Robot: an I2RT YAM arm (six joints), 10 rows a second.
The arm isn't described. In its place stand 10 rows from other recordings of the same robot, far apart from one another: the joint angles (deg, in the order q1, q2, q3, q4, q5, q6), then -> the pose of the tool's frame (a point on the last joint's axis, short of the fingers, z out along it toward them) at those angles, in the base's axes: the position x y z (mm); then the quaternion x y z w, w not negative.
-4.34, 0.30, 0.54, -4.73, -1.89, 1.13 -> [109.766 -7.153 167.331 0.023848 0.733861 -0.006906 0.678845]
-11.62, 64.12, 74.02, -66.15, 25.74, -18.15 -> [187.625 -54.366 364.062 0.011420 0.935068 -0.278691 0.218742]
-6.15, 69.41, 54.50, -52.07, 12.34, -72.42 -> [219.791 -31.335 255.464 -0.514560 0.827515 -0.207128 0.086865]
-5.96, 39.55, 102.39, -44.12, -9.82, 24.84 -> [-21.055 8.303 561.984 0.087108 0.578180 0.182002 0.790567]
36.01, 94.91, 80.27, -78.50, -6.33, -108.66 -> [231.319 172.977 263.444 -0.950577 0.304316 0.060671 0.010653]
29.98, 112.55, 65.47, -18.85, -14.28, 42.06 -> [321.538 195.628 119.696 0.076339 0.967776 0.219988 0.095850]
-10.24, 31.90, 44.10, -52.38, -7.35, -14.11 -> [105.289 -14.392 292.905 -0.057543 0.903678 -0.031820 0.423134]
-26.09, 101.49, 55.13, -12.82, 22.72, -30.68 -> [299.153 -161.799 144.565 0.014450 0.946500 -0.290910 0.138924]
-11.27, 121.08, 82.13, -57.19, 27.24, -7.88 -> [362.858 -88.924 127.203 -0.016100 -0.970432 0.223210 0.090438]
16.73, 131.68, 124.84, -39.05, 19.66, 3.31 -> [502.198 138.447 263.866 -0.043036 0.914452 -0.091445 0.391871]
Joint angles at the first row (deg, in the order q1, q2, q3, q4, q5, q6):
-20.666 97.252 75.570 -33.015 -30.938 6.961
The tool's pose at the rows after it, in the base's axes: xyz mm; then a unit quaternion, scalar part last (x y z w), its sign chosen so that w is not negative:
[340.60 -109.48 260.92 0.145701 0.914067 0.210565 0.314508]
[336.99 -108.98 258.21 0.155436 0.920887 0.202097 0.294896]
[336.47 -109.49 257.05 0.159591 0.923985 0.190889 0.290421]
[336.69 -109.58 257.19 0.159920 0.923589 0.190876 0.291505]
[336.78 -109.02 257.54 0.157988 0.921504 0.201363 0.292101]
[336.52 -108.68 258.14 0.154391 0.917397 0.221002 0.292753]
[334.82 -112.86 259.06 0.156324 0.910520 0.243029 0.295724]
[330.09 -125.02 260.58 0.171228 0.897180 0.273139 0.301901]
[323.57 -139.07 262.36 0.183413 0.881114 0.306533 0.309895]
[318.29 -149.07 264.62 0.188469 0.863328 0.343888 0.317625]
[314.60 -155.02 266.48 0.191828 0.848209 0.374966 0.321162]
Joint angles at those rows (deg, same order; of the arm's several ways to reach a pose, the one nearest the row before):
-20.665 95.919 75.591 -35.090 -29.933 6.962
-20.665 95.898 75.593 -37.540 -28.447 6.853
-20.644 95.963 75.593 -37.977 -27.004 6.743
-20.645 95.963 75.591 -37.823 -27.005 6.829
-20.666 95.963 75.592 -37.779 -28.250 7.005
-20.840 95.964 75.592 -37.800 -30.654 7.202
-21.825 95.962 75.592 -37.715 -33.605 7.529
-24.293 95.962 75.592 -37.496 -37.867 8.601
-27.202 95.963 75.592 -37.408 -42.873 9.256
-29.430 95.963 75.593 -37.145 -48.249 10.066
-30.852 95.963 75.593 -36.994 -52.512 11.070

